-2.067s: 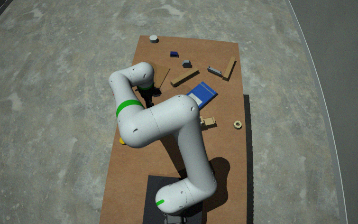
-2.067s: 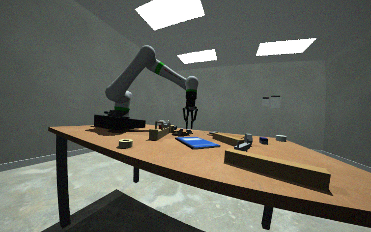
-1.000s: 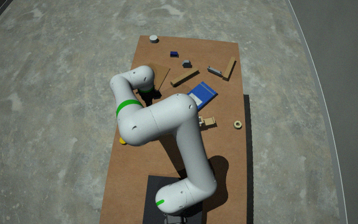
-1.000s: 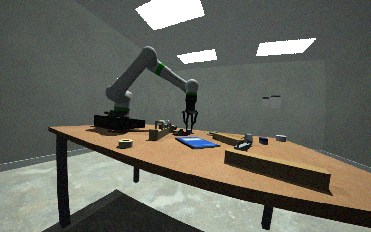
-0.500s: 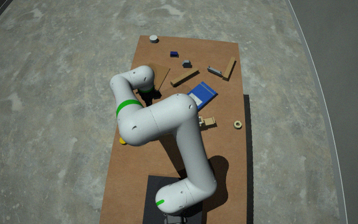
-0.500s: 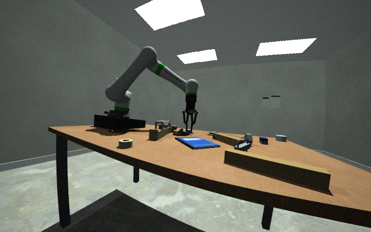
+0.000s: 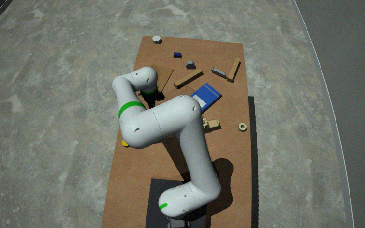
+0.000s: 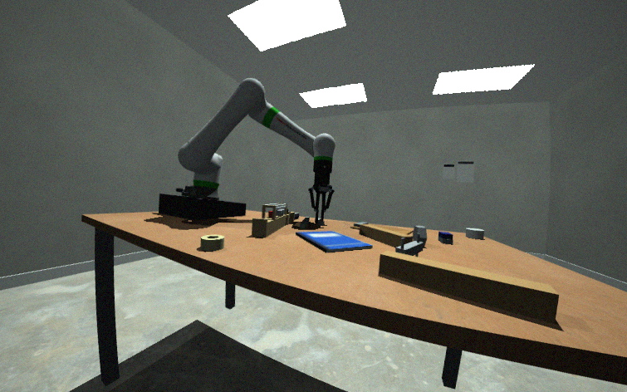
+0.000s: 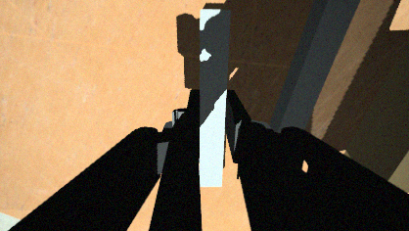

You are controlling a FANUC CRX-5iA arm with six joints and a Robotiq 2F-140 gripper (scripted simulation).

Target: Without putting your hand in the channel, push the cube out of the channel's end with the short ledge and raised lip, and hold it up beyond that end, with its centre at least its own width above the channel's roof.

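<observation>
The thin pale grey stick is 30 mm below my hand. Round my hand: short grey bar (150 mm behind, 120 mm to the right, 20 mm above); yellow disc (190 mm behind, 180 mm to the left, 30 mm below); wooden channel (130 mm behind, 230 mm to the right, 20 mm above).
</observation>
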